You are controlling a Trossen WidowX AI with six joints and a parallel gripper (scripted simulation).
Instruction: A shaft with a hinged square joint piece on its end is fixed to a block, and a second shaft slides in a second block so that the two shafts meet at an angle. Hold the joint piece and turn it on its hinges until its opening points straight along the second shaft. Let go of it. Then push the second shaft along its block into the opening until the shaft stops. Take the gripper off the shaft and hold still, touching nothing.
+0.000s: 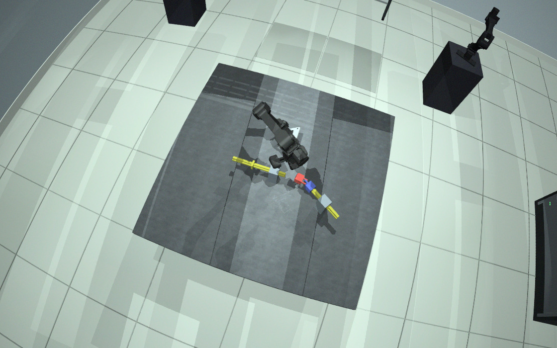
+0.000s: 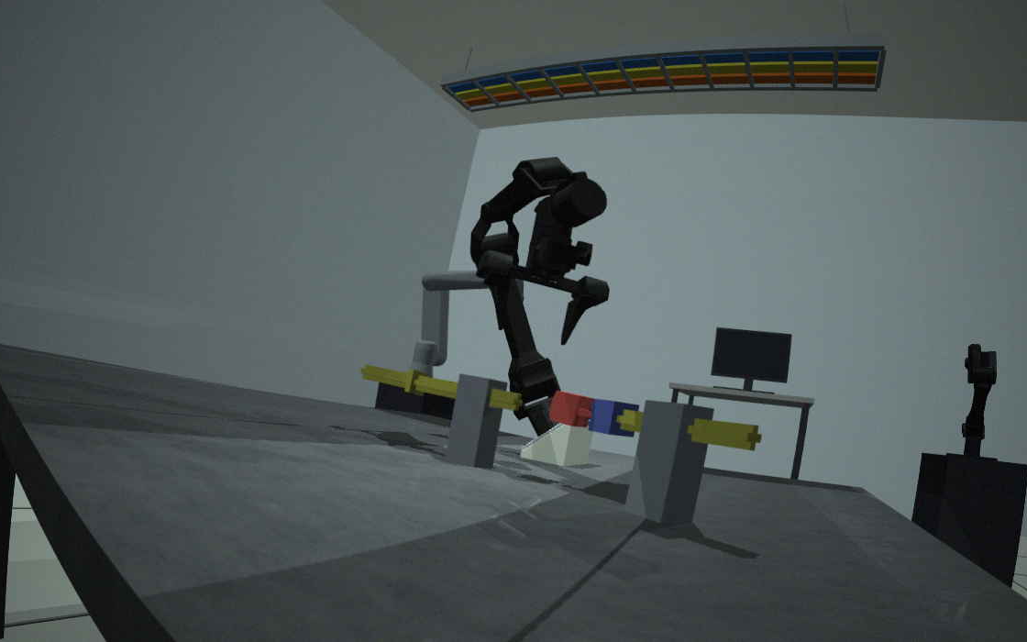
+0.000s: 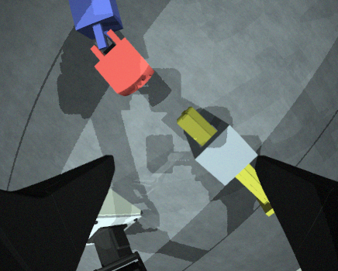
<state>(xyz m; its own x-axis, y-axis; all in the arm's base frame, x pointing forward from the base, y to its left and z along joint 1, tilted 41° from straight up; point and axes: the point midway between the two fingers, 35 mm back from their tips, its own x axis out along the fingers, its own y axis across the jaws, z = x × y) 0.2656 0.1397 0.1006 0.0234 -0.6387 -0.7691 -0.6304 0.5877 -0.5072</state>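
Right now the red joint piece is 2 cm ahead of my gripper tip, 9 cm to the left of it and 9 cm below it.
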